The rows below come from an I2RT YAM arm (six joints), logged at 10 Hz.
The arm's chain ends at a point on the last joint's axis. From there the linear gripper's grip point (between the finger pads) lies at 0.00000 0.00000 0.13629 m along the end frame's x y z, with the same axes.
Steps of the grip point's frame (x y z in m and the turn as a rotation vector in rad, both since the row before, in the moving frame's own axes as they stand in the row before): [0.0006, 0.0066, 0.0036, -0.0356, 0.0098, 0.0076]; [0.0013, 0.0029, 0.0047, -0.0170, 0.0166, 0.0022]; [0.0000, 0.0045, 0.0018, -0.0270, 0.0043, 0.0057]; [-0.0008, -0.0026, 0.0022, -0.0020, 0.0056, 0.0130]
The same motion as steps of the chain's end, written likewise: [-0.0007, 0.0017, 0.0037, -0.0356, 0.0098, 0.0076]; [-0.0010, 0.0006, 0.0047, -0.0170, 0.0166, 0.0022]; [-0.0006, 0.0008, 0.0019, -0.0270, 0.0043, 0.0057]; [-0.0016, -0.0029, 0.0022, -0.0020, 0.0056, 0.0130]
